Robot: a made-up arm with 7 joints. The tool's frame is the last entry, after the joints. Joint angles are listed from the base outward. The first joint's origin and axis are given. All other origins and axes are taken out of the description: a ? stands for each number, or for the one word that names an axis. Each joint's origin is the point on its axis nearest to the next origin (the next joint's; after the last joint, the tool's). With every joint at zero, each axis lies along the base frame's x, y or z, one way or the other. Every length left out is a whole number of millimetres.
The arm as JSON. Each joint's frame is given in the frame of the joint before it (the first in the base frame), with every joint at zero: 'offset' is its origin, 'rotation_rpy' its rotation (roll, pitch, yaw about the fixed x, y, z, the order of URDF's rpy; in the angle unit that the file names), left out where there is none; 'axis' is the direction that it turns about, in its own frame. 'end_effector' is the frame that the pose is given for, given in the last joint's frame.
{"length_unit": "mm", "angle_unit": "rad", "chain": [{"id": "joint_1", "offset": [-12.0, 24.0, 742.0], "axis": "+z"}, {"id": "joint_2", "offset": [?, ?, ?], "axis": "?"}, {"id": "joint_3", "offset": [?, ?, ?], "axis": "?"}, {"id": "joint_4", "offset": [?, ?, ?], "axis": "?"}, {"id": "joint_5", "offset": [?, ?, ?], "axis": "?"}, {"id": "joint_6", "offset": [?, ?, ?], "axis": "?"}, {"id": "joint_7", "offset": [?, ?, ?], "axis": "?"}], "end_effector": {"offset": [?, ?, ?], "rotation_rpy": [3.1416, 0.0, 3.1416]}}
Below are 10 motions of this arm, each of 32 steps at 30 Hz.
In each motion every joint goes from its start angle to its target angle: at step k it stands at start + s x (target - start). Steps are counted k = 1, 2, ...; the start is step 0. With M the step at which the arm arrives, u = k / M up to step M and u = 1 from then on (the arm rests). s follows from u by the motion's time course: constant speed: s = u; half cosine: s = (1 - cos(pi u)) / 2; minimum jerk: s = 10 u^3 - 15 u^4 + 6 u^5.
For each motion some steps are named. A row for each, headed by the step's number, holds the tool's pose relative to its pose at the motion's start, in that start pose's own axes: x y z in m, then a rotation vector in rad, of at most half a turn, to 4 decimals.
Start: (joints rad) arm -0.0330 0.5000 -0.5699 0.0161 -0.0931 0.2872 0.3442
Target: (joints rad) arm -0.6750 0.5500 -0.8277 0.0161 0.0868 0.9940 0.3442
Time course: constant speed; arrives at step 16
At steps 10, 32:
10: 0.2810 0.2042 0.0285 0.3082 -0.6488 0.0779
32: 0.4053 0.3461 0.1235 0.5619 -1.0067 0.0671

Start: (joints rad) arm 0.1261 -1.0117 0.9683 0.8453 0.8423 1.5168 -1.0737
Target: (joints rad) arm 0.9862 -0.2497 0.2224 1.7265 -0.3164 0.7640 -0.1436
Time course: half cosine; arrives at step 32
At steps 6, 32:
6: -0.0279 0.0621 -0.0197 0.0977 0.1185 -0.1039
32: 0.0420 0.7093 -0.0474 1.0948 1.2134 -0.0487

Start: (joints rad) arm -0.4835 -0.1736 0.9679 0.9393 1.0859 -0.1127 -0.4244
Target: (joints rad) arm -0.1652 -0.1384 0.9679 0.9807 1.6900 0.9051 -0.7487
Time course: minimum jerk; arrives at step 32
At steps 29, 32:
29: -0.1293 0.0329 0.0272 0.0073 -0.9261 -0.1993
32: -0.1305 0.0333 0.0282 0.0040 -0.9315 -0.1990

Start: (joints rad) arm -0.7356 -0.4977 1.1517 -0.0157 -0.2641 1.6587 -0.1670
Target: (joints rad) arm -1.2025 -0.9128 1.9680 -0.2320 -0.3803 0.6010 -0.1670
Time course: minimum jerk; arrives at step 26
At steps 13, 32:
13: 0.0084 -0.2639 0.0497 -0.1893 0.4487 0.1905
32: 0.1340 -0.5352 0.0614 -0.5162 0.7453 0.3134

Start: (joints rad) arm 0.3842 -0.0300 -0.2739 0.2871 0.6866 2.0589 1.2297
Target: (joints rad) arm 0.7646 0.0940 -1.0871 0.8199 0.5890 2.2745 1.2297
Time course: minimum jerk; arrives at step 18
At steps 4, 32:
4: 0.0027 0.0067 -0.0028 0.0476 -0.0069 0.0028
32: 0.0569 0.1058 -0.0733 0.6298 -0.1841 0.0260

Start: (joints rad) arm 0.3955 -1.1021 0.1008 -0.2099 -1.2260 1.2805 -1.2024
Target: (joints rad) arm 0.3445 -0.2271 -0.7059 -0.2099 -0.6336 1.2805 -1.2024
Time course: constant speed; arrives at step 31
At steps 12, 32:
12: 0.1280 -0.2087 0.2075 0.0078 0.2181 0.2760
32: 0.4773 -0.4232 0.4731 0.0607 0.5918 0.6509

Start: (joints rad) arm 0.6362 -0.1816 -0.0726 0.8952 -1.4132 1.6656 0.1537
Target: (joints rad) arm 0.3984 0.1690 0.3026 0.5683 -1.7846 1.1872 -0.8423
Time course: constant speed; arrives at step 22
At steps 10, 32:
10: 0.1335 -0.1261 -0.0728 0.5622 0.1774 0.2980
32: 0.3366 -0.2366 -0.1803 1.1230 0.6100 0.5845

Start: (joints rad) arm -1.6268 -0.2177 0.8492 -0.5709 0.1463 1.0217 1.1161
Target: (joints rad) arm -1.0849 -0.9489 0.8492 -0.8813 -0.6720 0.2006 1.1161
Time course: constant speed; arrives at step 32
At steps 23, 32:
23: 0.0639 -0.5108 -0.1044 0.0273 -0.1744 1.0802
32: 0.1497 -0.7152 -0.0557 0.0270 -0.1846 1.5495

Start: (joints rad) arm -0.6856 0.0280 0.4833 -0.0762 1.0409 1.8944 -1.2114
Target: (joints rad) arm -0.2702 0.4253 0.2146 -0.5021 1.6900 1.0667 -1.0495
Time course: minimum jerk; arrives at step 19
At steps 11, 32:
11: -0.1281 0.0966 -0.2481 -0.6463 -0.2978 -0.5475
32: -0.1537 0.0894 -0.4561 -0.8418 -0.5823 -0.9097

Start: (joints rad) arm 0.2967 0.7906 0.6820 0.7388 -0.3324 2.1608 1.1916
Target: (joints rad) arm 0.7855 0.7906 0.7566 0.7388 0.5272 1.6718 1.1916
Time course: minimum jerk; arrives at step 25
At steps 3, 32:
3: 0.0018 -0.0034 -0.0053 -0.0162 -0.0085 0.0073
32: 0.1513 -0.2955 -0.1553 -1.2990 -0.2530 0.2927

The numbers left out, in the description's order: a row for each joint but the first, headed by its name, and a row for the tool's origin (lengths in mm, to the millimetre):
joint_2: xyz 1.0 -89.0 0.0, axis -y
joint_3: xyz -18.0 0.0 658.0, axis +z
joint_4: xyz 33.0 54.0 0.0, axis +y
joint_5: xyz -8.0 0.0 300.0, axis +z
joint_6: xyz 9.0 -195.0 0.0, axis -y
joint_7: xyz 23.0 0.0 180.0, axis +x
tool: xyz 0.0 10.0 6.0

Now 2 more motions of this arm.
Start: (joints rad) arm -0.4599 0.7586 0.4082 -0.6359 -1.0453 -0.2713 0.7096
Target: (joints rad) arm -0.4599 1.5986 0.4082 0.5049 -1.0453 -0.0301 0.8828
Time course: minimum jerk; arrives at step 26
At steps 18, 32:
18: 0.4464 -0.0245 -0.0672 0.2548 -0.2134 -0.1787
32: 0.5281 -0.0690 -0.0500 0.3032 -0.2712 -0.2055

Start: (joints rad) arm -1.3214 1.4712 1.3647 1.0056 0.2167 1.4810 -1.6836
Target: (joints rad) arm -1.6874 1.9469 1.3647 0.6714 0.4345 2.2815 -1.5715
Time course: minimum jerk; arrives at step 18
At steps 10, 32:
10: -0.0208 0.0953 -0.2749 0.0198 -0.1915 0.4790
32: -0.0122 0.2247 -0.4287 -0.0839 -0.3868 0.7468

